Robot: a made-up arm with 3 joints. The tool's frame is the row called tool. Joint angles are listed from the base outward. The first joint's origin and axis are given. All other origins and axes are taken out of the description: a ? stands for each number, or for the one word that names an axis. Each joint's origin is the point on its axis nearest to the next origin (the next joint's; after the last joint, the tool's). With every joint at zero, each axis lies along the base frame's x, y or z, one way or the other. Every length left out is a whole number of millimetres.
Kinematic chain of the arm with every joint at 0, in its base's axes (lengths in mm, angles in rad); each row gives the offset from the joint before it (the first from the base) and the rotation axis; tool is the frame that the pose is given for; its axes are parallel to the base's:
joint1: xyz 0 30 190 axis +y
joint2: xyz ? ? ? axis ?
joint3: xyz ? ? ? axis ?
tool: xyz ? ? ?
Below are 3 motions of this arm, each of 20 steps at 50 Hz.
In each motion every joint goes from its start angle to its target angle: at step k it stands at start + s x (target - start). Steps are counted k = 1, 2, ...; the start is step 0. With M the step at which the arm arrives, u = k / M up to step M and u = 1 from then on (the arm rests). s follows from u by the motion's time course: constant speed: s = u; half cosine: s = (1 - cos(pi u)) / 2; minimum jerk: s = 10 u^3 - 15 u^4 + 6 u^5.
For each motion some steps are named. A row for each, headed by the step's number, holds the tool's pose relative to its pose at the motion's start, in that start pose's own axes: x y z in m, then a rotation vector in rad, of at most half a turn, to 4 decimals.
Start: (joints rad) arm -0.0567 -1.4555 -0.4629
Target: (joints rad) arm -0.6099 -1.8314 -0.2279
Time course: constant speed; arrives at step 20
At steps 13, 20:
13: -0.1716 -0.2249 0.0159 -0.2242 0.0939 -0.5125
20: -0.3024 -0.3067 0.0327 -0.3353 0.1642 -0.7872

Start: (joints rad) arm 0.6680 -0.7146 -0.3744
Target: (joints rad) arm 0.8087 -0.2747 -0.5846
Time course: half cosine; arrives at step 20
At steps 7, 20:
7: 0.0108 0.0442 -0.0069 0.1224 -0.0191 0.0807
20: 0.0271 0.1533 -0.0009 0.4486 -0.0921 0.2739

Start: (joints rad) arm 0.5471 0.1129 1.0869
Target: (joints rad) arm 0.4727 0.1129 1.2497
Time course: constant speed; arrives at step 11
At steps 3, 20:
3: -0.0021 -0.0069 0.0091 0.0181 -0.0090 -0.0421
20: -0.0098 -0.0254 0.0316 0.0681 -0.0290 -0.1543

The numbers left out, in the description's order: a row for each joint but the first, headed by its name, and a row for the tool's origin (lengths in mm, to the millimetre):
joint2: xyz 400 0 90, axis +x
joint3: xyz 0 30 -160, axis -z
tool: xyz 200 -40 0

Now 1 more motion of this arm.
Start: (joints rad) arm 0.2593 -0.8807 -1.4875
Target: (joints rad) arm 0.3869 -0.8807 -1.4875
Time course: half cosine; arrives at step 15
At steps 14, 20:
14: 0.0408 0.0306 -0.0356 0.0801 0.0067 0.0973
20: 0.0412 0.0309 -0.0360 0.0809 0.0068 0.0984

